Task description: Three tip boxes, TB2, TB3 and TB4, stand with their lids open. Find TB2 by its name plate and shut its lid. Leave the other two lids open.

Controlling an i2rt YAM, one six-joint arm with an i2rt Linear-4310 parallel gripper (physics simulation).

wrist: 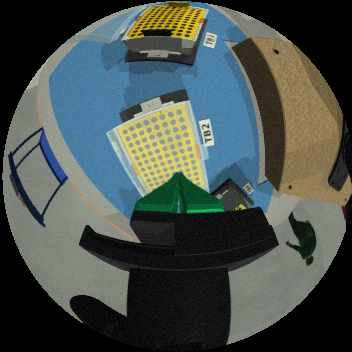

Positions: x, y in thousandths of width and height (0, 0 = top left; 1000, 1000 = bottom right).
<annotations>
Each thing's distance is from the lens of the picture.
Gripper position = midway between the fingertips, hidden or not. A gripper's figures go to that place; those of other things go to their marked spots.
my gripper (507, 501): 13 cm
clear lid (430, 419): 12 cm
</annotations>
